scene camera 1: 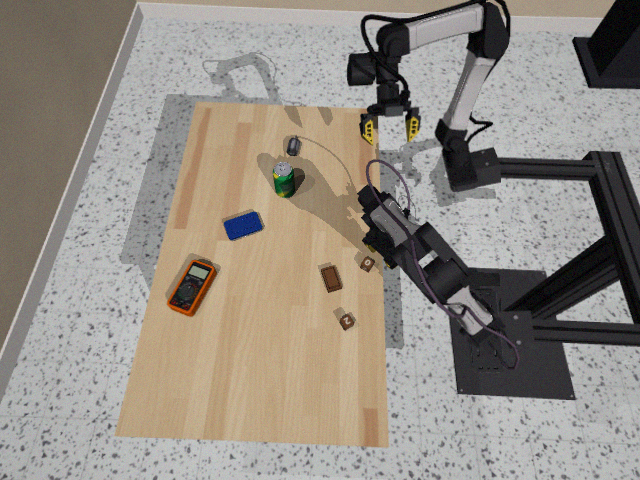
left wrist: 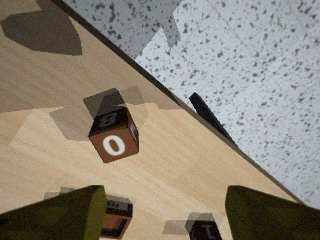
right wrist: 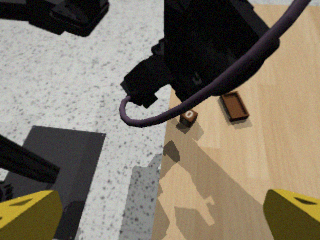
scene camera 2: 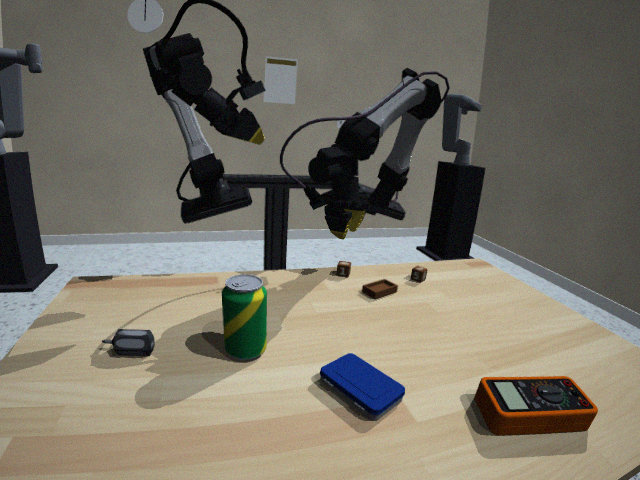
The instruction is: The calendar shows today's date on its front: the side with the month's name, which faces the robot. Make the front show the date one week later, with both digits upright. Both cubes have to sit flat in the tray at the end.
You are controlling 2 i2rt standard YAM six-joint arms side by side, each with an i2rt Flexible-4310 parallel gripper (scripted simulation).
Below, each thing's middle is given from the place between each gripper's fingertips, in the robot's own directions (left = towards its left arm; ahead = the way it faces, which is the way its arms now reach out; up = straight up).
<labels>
I see the blue case [scene camera 2: 370, 391] 420 mm ahead of my left hand [scene camera 2: 347, 235], 130 mm to the right of it and 90 mm below it. The rest, counted from my left hand: dark mouse-like object [scene camera 2: 126, 341]: 280 mm ahead, 460 mm to the right, 80 mm below.
Right now my right hand [scene camera 2: 256, 140] is 280 mm short of the dark mouse-like object, 230 mm to the left of it and 300 mm above it. Round my right hand: blue case 420 mm ahead, 100 mm to the left, 300 mm below.
</labels>
